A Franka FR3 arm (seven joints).
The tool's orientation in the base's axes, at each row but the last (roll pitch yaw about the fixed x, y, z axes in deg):
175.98 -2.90 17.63
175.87 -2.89 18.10
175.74 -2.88 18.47
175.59 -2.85 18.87
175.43 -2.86 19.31
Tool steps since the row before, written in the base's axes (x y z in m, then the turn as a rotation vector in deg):
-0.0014 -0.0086 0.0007 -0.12 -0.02 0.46
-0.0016 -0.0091 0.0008 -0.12 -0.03 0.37
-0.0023 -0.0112 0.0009 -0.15 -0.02 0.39
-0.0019 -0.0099 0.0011 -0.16 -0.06 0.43
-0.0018 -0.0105 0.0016 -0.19 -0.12 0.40
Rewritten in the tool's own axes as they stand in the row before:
-0.0039 0.0078 -0.0004 -0.10 0.02 -0.47
-0.0043 0.0082 -0.0004 -0.10 0.02 -0.38
-0.0057 0.0100 -0.0004 -0.13 0.00 -0.40
-0.0049 0.0088 -0.0007 -0.15 0.04 -0.44
-0.0051 0.0094 -0.0011 -0.20 0.08 -0.41

